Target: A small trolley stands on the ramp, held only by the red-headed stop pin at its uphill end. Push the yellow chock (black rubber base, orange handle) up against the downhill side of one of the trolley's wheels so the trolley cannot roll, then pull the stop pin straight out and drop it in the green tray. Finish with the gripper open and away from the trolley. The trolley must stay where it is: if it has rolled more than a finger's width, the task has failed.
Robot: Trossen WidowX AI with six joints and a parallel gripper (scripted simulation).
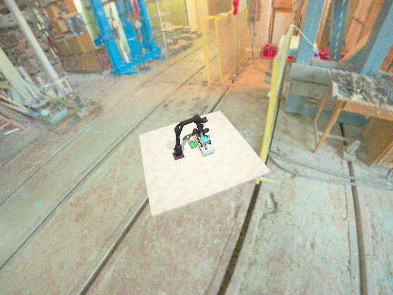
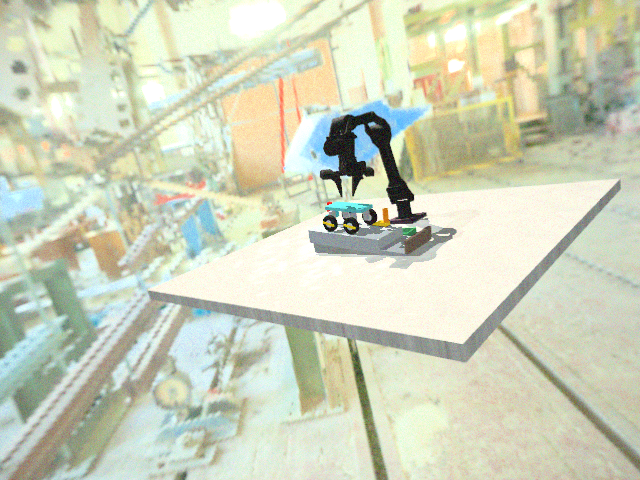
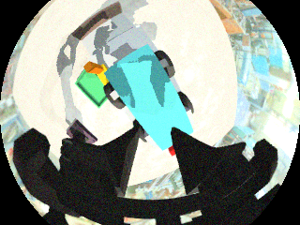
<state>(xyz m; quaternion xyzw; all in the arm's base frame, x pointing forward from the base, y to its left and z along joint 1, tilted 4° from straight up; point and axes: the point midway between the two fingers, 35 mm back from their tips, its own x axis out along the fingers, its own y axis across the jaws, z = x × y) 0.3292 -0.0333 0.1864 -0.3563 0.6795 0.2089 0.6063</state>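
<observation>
My gripper tip is 20 mm past the red-headed stop pin, 110 mm to the left of it and 50 mm above it. The rest, counted from my gripper tip: trolley 20 mm ahead, 70 mm below; grey ramp 20 mm ahead, 10 mm to the left, 140 mm below; yellow chock 30 mm behind, 100 mm to the left, 100 mm below.
</observation>
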